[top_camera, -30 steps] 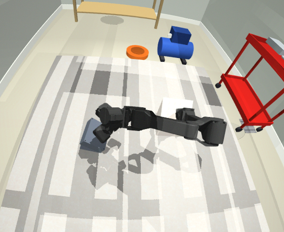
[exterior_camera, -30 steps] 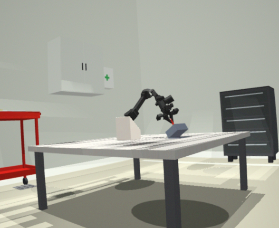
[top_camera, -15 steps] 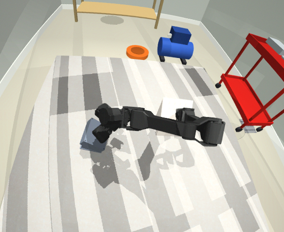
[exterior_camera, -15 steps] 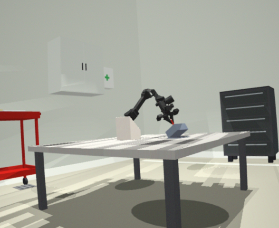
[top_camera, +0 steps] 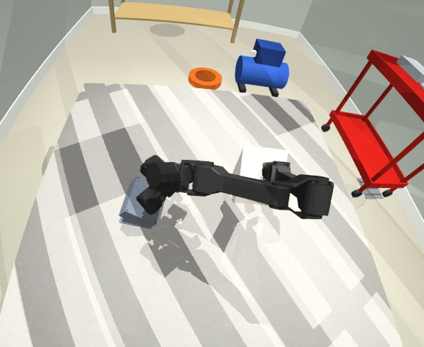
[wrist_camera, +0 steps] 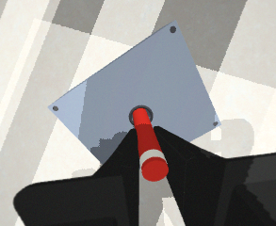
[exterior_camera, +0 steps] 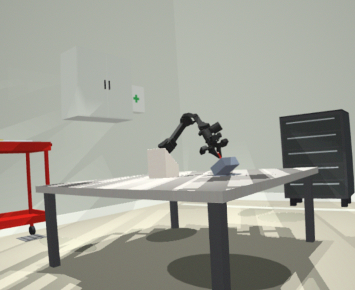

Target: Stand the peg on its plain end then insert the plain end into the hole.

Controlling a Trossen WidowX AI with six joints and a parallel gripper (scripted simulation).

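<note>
My gripper tip is now 50 mm above the grey-blue sloped panel, 30 mm short of it and 10 mm to the left of it. The rest, counted from my gripper tip: peg: 10 mm behind, 10 mm above.
</note>
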